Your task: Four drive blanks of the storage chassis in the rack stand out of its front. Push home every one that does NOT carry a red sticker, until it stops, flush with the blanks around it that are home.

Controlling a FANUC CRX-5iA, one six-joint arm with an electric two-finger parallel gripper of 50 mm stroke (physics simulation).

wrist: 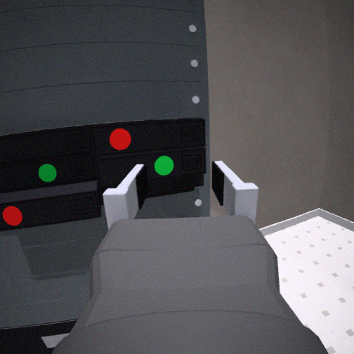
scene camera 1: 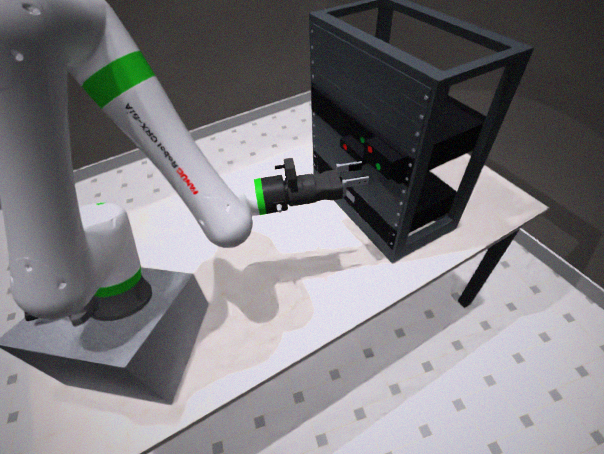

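Seen in the pictures: gripper, between the fingertips: (scene camera 1: 364,172); arm's base, origin of its link: (scene camera 1: 120,299).
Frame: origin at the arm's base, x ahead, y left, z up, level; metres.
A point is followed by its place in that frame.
Note:
In the rack (scene camera 1: 424,130) @(z 0.292, x 0.766, y -0.101 m), a blank with a red sticker (scene camera 1: 370,149) @(z 0.194, x 0.706, y 0.006 m) (wrist: 150,136) stands out at the upper right of the chassis. Below it, a blank with a green sticker (scene camera 1: 378,167) @(z 0.162, x 0.709, y -0.033 m) (wrist: 184,164) also appears to stand out. To the left, a lower blank with a red sticker (scene camera 1: 345,147) @(z 0.135, x 0.698, y 0.113 m) (wrist: 47,212) stands out, its top face showing. The blank with a green sticker above that one (scene camera 1: 362,140) @(z 0.163, x 0.736, y 0.086 m) (wrist: 47,172) looks level with its neighbours. My gripper (scene camera 1: 364,171) @(z 0.163, x 0.666, y -0.035 m) (wrist: 179,176) is open and empty, in front of the chassis. In the wrist view the right green sticker shows between its fingers; contact cannot be told.
The rack's upright with screws (wrist: 202,110) stands at the right of the blanks. A lower black unit with a light label (scene camera 1: 370,215) @(z -0.098, x 0.755, y 0.027 m) sits near the rack's foot. The rack stands on the white table (scene camera 1: 320,325) @(z -0.219, x 0.458, y -0.189 m). Tiled floor (wrist: 320,260) shows beyond the rack.

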